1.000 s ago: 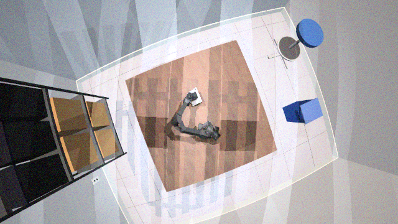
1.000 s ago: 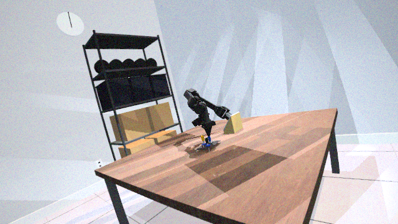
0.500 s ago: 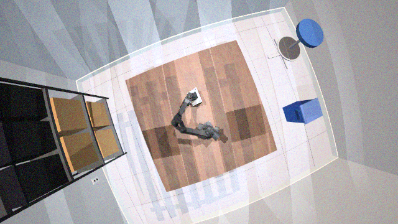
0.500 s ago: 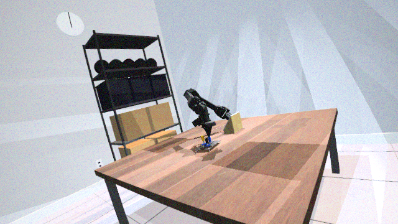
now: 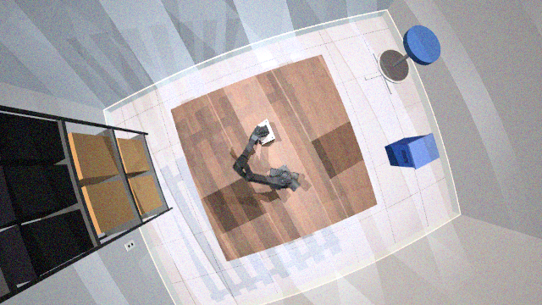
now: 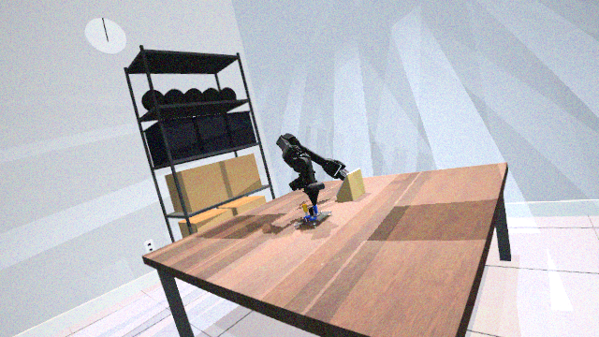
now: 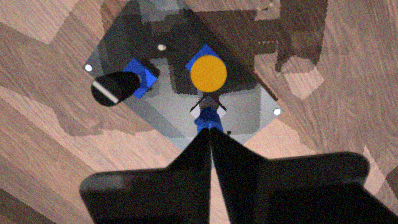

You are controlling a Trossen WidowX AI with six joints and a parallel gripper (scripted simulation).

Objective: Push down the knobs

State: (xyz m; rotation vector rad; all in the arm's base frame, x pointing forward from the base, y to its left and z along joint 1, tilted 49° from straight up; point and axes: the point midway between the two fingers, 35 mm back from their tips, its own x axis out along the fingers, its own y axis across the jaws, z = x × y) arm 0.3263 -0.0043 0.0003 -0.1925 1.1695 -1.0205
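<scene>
Right now the blue knob is 10 mm below my gripper tip. The rest, counted from my gripper tip: blue potentiometer 60 mm ahead, 30 mm to the left, 10 mm below.
</scene>
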